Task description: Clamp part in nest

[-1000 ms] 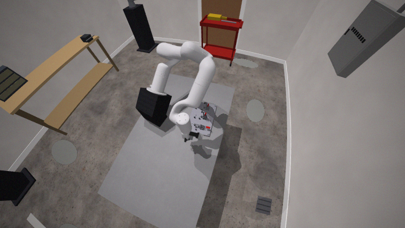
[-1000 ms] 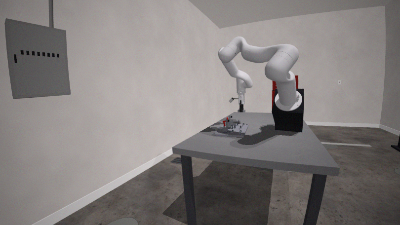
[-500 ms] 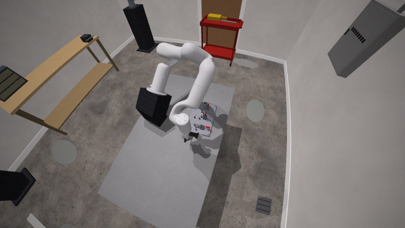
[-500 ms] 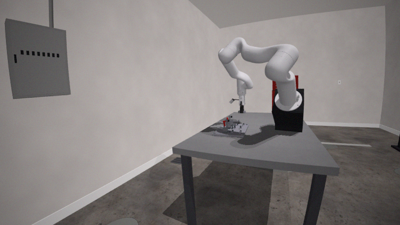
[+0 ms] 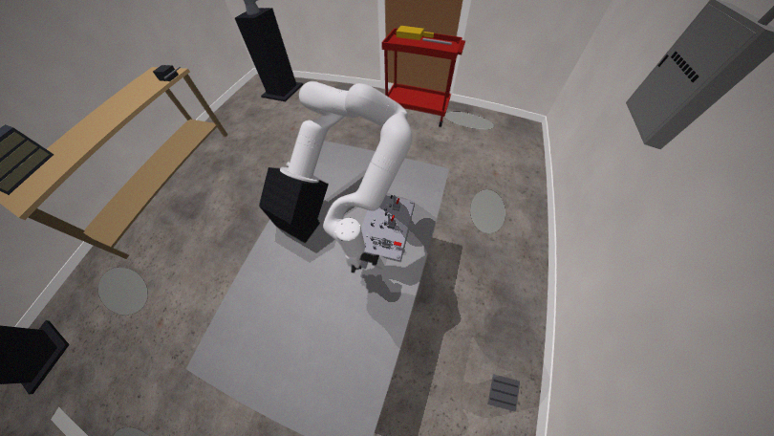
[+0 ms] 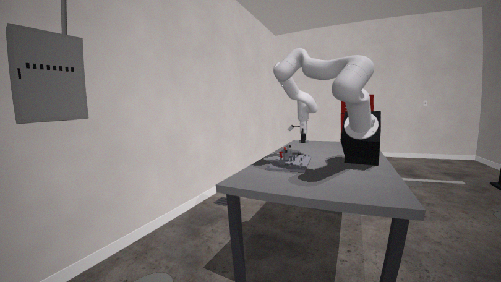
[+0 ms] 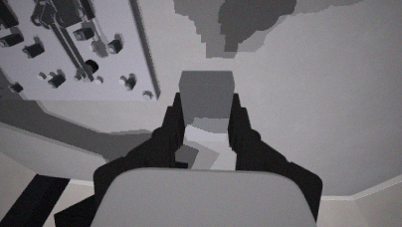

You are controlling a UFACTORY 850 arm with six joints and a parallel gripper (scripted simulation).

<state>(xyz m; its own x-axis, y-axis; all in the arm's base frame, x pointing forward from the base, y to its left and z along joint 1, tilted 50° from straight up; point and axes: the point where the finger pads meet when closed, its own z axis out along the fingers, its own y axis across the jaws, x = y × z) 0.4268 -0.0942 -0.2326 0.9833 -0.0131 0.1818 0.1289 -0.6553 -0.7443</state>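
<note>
The grey fixture plate lies 10 mm ahead of my hand, 260 mm to the left of it and 110 mm below it. Round my hand: grey block part: 10 mm below.
</note>
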